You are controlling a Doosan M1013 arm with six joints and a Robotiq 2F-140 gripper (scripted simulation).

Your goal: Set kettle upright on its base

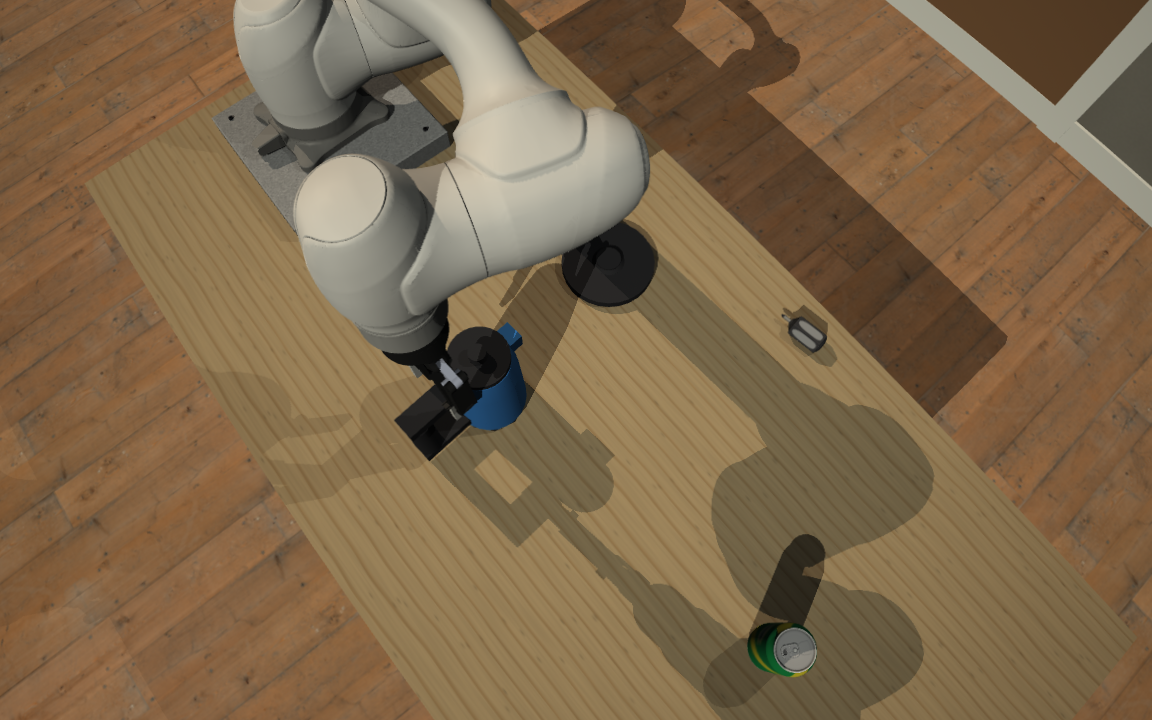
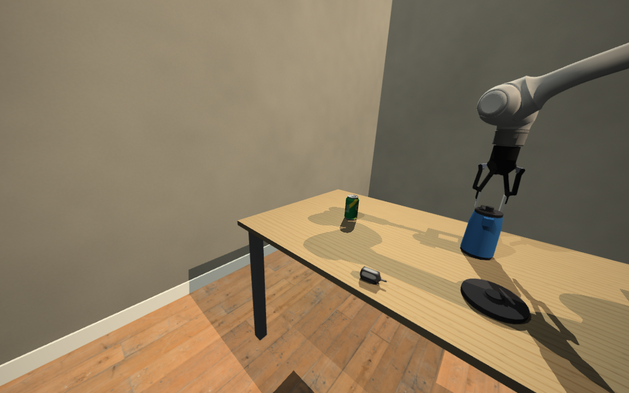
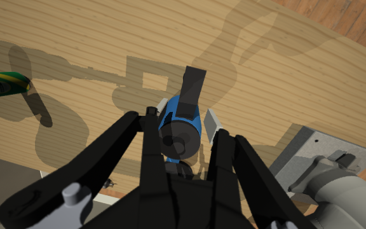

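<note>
My hand is 3 cm to the right of the blue kettle and 10 cm above it. From my hand the other things lie so: green soda can 53 cm ahead, 11 cm to the left, 13 cm below; round black base 5 cm behind, 35 cm to the left, 18 cm below; small dark object 24 cm ahead, 49 cm to the left, 18 cm below.
</note>
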